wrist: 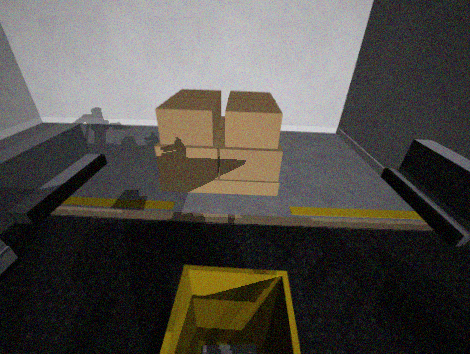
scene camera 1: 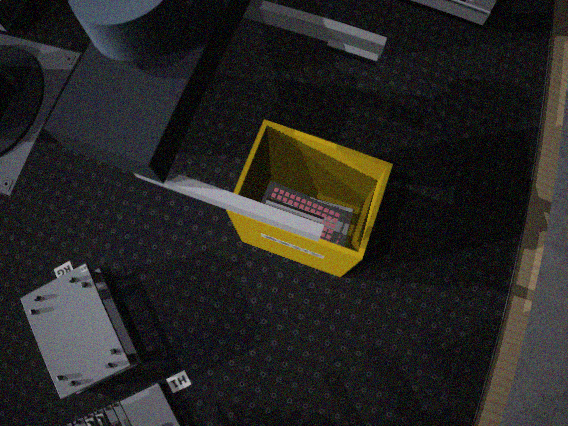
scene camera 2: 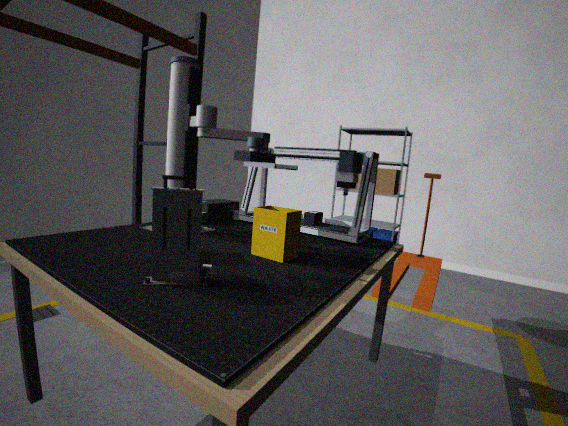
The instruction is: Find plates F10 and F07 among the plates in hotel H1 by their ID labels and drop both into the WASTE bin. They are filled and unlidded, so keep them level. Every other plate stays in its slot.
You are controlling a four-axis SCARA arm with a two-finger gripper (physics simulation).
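Places are measured from the arm's base along level axes (x ahead, y left, z up), in millimetres.
Pixels of known places: gripper, between the fingertips: (wrist: 243, 150) (scene camera 1: 355, 132) (scene camera 2: 286, 167).
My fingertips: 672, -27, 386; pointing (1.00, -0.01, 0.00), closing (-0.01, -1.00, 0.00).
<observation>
For each thing: its top centre in the pictures, then the offset to it from my fingertips, as dx, dy, dz. "pt": a spot on its surface instead.
- yellow WASTE bin, centre of its top: (wrist: 230, 352) (scene camera 1: 311, 186) (scene camera 2: 278, 208) -26, +1, -173
- plate material, centre of its top: (scene camera 1: 298, 220) -34, -4, -339
- Hotel H1, a spot on its surface: (scene camera 1: 150, 404) pt -153, -338, -365
- dark slotted tower, a spot on its surface: (scene camera 2: 177, 215) pt -81, -465, -167
The yellow WASTE bin (scene camera 1: 295, 255) (scene camera 2: 267, 242) (wrist: 175, 320) stands upright on the dark table. Inside it, pink-filled wells of plate material (scene camera 1: 305, 204) show at the bottom. A pale edge crosses them, so two plates may overlap there; no ID label is readable. My gripper (scene camera 1: 350, 140) (scene camera 2: 281, 166) (wrist: 243, 150) is open and empty above the bin. Its fingers are wide apart, and in scene camera 1 one finger covers part of the bin's near rim. Hotel H1 (scene camera 1: 150, 404) shows partly at the bottom left edge; its plates' labels cannot be read.
A grey stand (scene camera 1: 75, 330) marked RG is beside H1. A dark slotted tower (scene camera 2: 177, 215) stands in front of the arm's column (scene camera 2: 176, 120). A gantry frame (scene camera 2: 367, 195) is behind the bin. Cardboard boxes (wrist: 185, 127) stand beyond the table edge.
</observation>
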